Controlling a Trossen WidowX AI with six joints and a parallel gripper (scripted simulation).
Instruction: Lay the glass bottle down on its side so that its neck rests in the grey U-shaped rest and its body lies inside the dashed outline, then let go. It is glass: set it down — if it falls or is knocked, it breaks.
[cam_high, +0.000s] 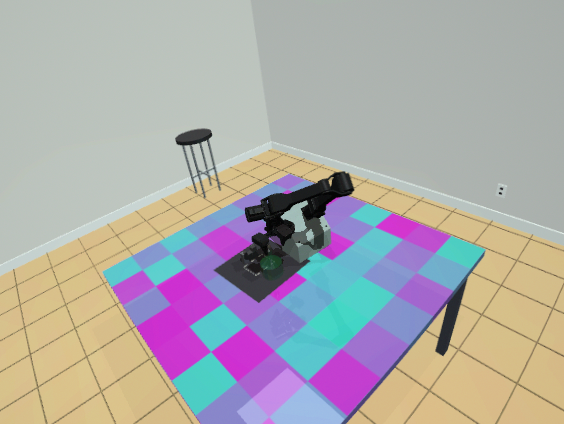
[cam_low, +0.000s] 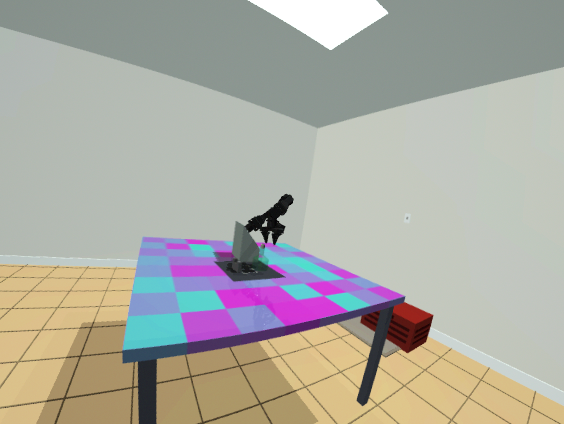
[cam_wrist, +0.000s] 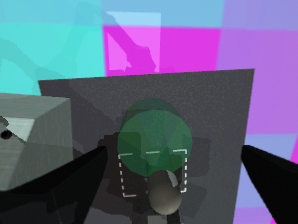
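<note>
Right now the green glass bottle is 6 cm below my gripper tip and 5 cm to the right of it. Round my gripper tip: dark mat: 15 cm below, 12 cm to the right, 1 cm ahead.
</note>
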